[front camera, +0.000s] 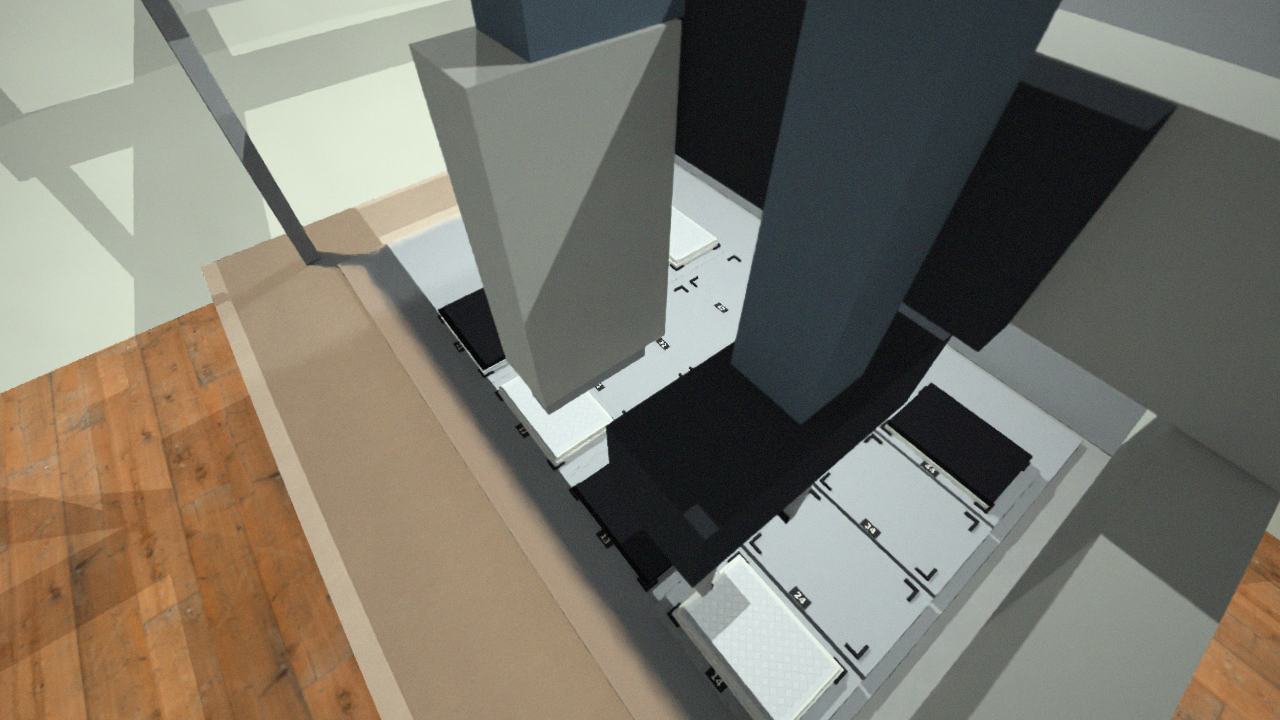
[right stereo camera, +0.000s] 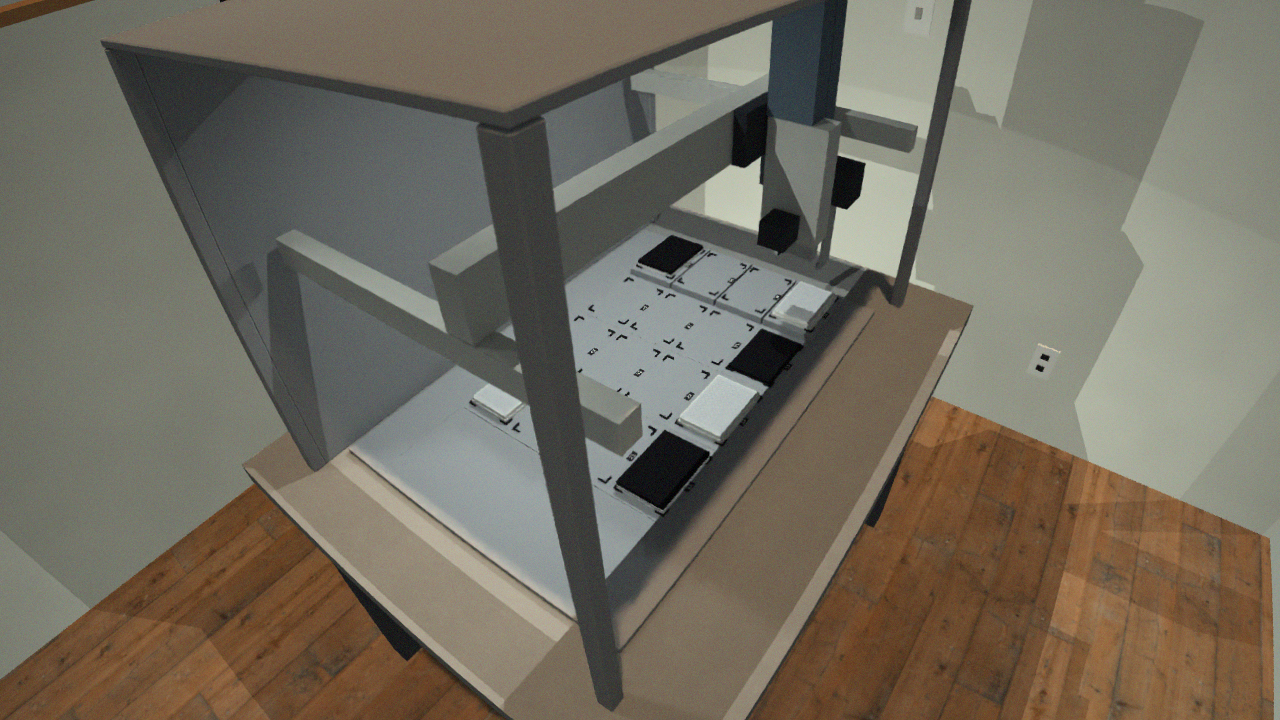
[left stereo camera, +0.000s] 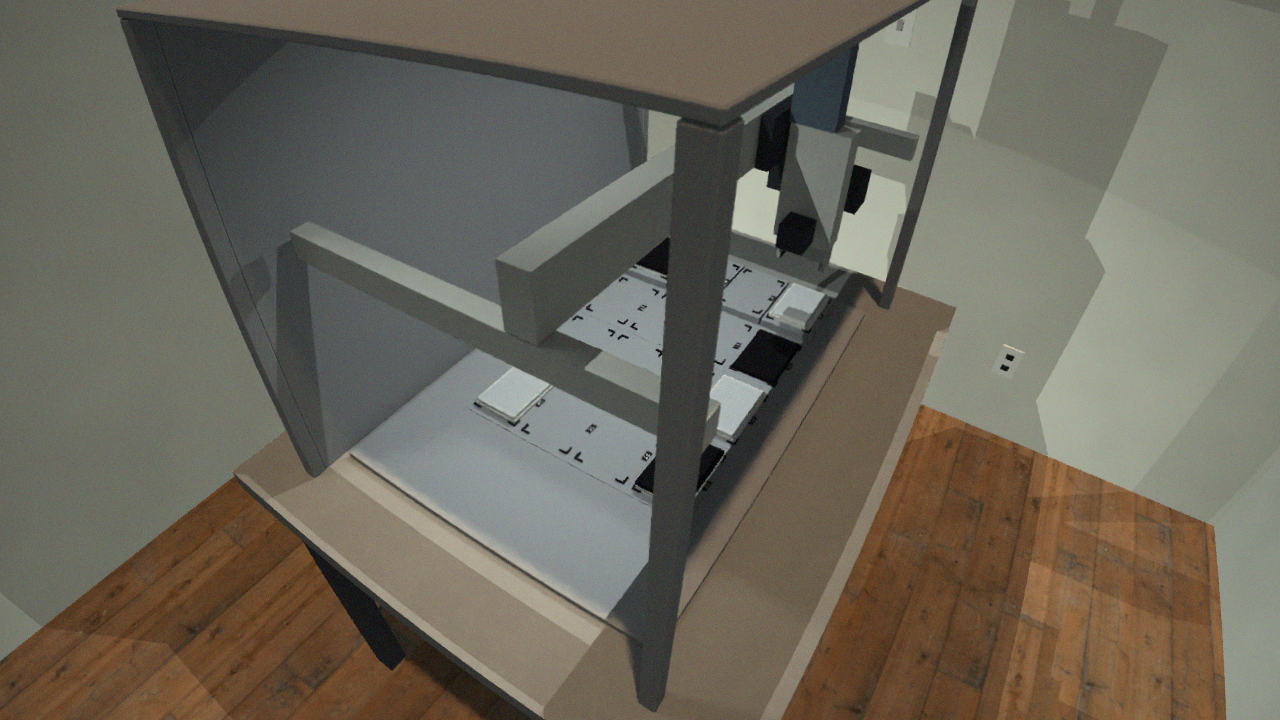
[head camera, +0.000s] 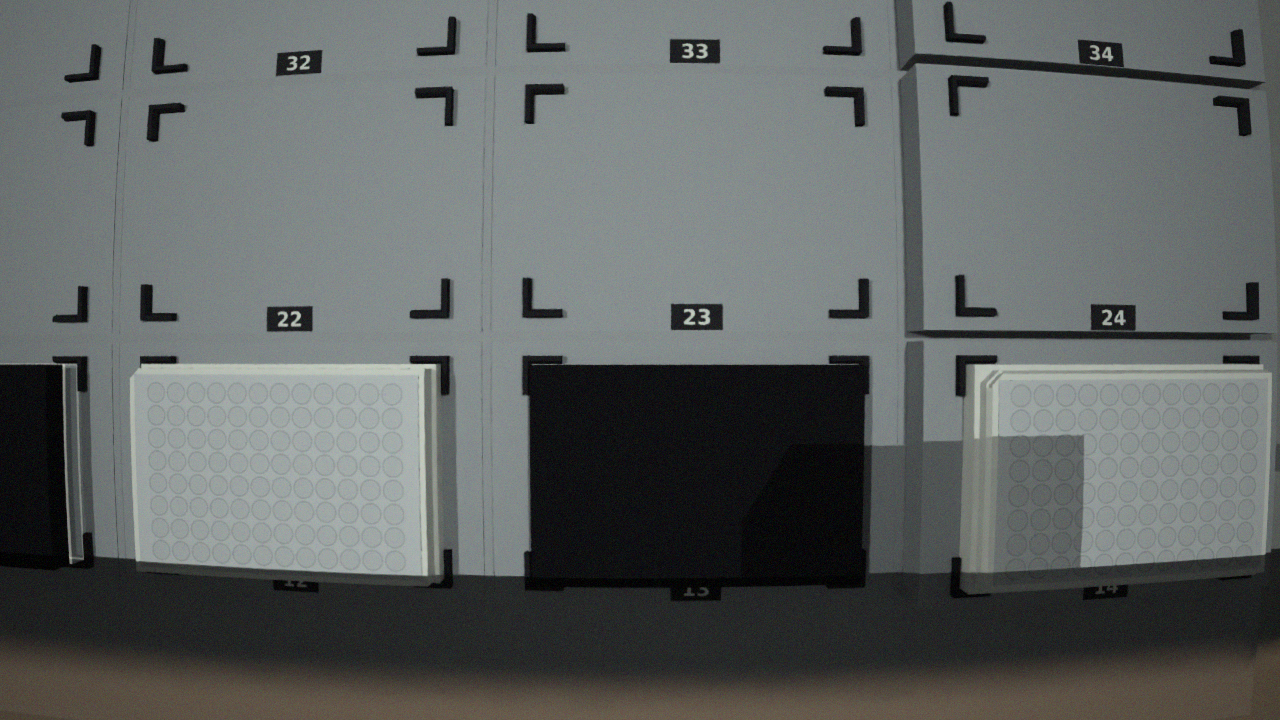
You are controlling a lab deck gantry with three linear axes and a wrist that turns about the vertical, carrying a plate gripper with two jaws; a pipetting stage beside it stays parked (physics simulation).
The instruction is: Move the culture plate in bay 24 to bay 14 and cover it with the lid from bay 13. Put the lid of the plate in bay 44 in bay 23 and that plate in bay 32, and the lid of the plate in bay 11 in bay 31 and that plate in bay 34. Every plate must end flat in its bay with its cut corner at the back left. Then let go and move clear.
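Where they show: gripper, fingertip midpoint: (left stereo camera: 802, 259); robot's base, link origin: (front camera: 440, 317) (right stereo camera: 663, 514).
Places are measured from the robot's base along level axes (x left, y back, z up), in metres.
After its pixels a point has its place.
The white culture plate (front camera: 778, 649) {x 0.052, y -0.573, z 0.029 m} (head camera: 1136, 483) {x 0.041, y -0.555, z 0.029 m} (left stereo camera: 799, 306) {x 0.041, y -0.543, z 0.029 m} (right stereo camera: 803, 304) {x 0.042, y -0.545, z 0.029 m} lies in bay 14, with its cut corner at the back left. The black lid (front camera: 617, 528) {x 0.012, y -0.394, z 0.008 m} (head camera: 698, 465) {x 0.048, y -0.392, z 0.008 m} (left stereo camera: 765, 356) {x 0.043, y -0.384, z 0.008 m} (right stereo camera: 765, 356) {x 0.041, y -0.386, z 0.008 m} lies in bay 13. A black-lidded plate (front camera: 962, 443) {x 0.360, y -0.562, z 0.031 m} (right stereo camera: 671, 253) {x 0.361, y -0.553, z 0.031 m} stands in bay 44, and another black-lidded plate (front camera: 474, 329) {x 0.023, y -0.065, z 0.017 m} (head camera: 31, 461) {x 0.046, y -0.119, z 0.017 m} (right stereo camera: 664, 467) {x 0.041, y -0.063, z 0.017 m} stands in bay 11. My gripper (left stereo camera: 800, 260) {x 0.043, y -0.500, z 0.160 m} (right stereo camera: 800, 257) {x 0.043, y -0.500, z 0.160 m} is open and empty, raised above the bay 14 end of the deck. Its jaws are hidden in the front view and do not show in the head view.
A white plate (front camera: 559, 425) {x 0.031, y -0.257, z 0.014 m} (head camera: 281, 474) {x 0.044, y -0.233, z 0.014 m} (left stereo camera: 738, 404) {x 0.029, y -0.236, z 0.014 m} (right stereo camera: 718, 407) {x 0.041, y -0.220, z 0.014 m} stands in bay 12. Another white plate (front camera: 689, 240) {x 0.369, y -0.103, z 0.014 m} (left stereo camera: 514, 392) {x 0.360, y -0.048, z 0.014 m} (right stereo camera: 496, 401) {x 0.360, y -0.019, z 0.015 m} stands at the back left. Bays 23, 24 and 34 show corner brackets. Enclosure posts and gantry beams surround the deck.
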